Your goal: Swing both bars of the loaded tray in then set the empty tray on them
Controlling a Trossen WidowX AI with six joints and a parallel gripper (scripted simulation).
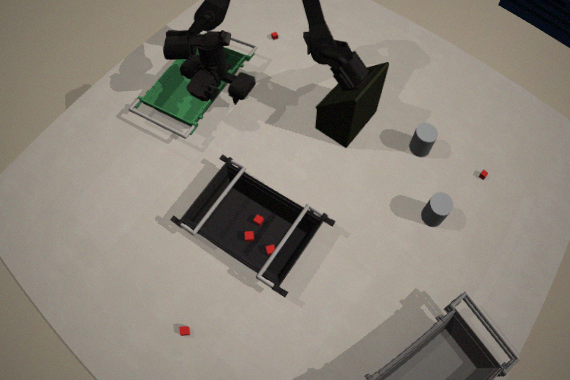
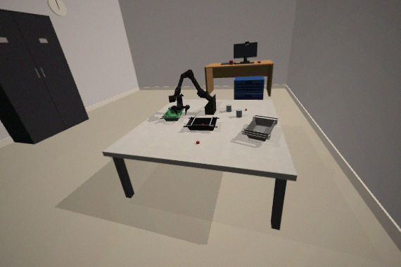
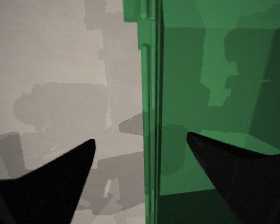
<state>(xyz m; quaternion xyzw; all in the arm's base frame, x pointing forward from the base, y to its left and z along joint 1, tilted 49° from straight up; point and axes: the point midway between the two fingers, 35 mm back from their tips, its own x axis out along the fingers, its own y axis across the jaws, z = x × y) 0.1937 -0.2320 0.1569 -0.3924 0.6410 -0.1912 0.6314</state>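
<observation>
Right now the green tray is 80 mm to the right of my gripper tip, 20 mm ahead of it and 20 mm above it.
</observation>
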